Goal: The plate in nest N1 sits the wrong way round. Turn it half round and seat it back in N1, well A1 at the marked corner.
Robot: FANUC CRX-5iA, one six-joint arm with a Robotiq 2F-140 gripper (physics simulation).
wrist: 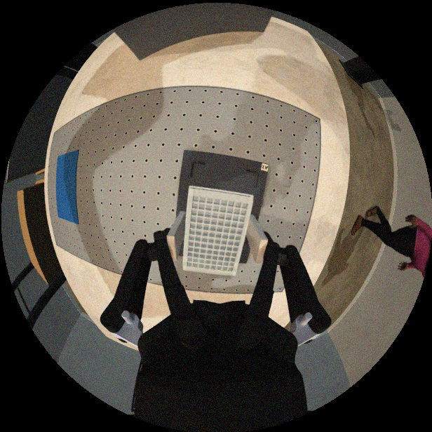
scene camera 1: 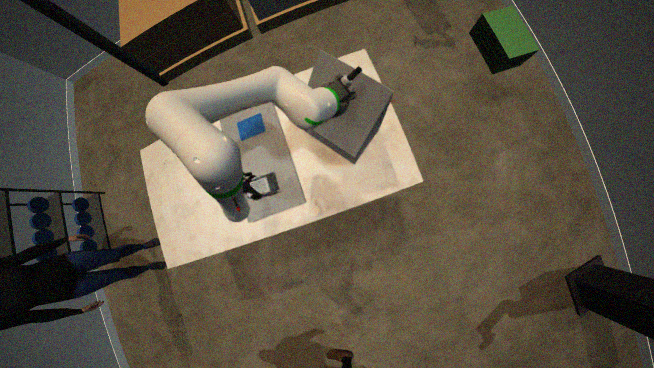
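Note:
The white plate (scene camera 1: 261,186) (wrist: 217,232), with its grid of wells facing up, is held between the fingers of my gripper (scene camera 1: 254,187) (wrist: 216,222). The gripper is shut on its two long sides. The plate appears raised above the dark nest (scene camera 1: 273,182) (wrist: 225,167) and is slightly skewed to it. In the wrist view the nest's far part shows beyond the plate, with corner brackets and a small light label (wrist: 265,167) at its far right corner. The plate hides the nest's middle, and its near end reaches past the nest. Well A1 on the plate cannot be made out.
The nest stands on a grey perforated board (scene camera 1: 267,150) (wrist: 135,175) on the pale table (scene camera 1: 200,240) (wrist: 200,72). A blue block (scene camera 1: 251,126) (wrist: 67,186) lies at the board's other end. A large grey block (scene camera 1: 360,115) (wrist: 200,25) is beside the board. A person (scene camera 1: 80,270) is near the table.

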